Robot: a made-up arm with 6 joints.
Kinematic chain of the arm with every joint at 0, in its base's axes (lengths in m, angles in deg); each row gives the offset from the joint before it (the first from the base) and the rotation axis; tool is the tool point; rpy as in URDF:
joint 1: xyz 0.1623 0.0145 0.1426 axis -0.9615 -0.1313 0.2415
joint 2: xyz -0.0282 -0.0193 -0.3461 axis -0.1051 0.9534 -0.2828
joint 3: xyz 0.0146 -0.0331 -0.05 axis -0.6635 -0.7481 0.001
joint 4: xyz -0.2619 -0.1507 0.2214 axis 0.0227 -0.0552 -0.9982
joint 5: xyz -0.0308 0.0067 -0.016 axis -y
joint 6: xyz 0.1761 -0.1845 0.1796 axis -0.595 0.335 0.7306
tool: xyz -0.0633 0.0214 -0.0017 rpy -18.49 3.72 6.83
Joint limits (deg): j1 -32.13..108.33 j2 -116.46..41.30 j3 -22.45..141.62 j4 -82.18..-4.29 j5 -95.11..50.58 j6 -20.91..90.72
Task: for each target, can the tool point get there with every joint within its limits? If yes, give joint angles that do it. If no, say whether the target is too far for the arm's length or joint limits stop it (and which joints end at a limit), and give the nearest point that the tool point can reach.
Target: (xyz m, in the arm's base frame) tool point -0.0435 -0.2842 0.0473
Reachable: yes | joints 16.81 -32.10 21.62 -27.82 -31.67 30.16
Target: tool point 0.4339 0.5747 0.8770
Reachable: no: joint limits stop it (at a limit: joint 1, joint 2, joint 3, joint 6) | nearest point 0.2373 0.2037 0.6142 | short by 0.495 m
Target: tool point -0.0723 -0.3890 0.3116
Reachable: yes | joints 33.96 -17.53 1.93 -30.96 33.01 36.31
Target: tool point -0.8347 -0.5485 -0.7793
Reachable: no: too far | nearest point -0.4148 -0.3589 -0.5215 | short by 0.528 m
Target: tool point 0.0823 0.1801 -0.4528
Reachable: yes | joints -15.06 -99.90 79.41 -63.14 -29.91 29.60
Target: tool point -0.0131 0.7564 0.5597
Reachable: no: joint limits stop it (at a limit: joint 1, joint 2, joint 4, joint 5, joint 6) | nearest point 0.0469 0.2807 0.4955 | short by 0.484 m
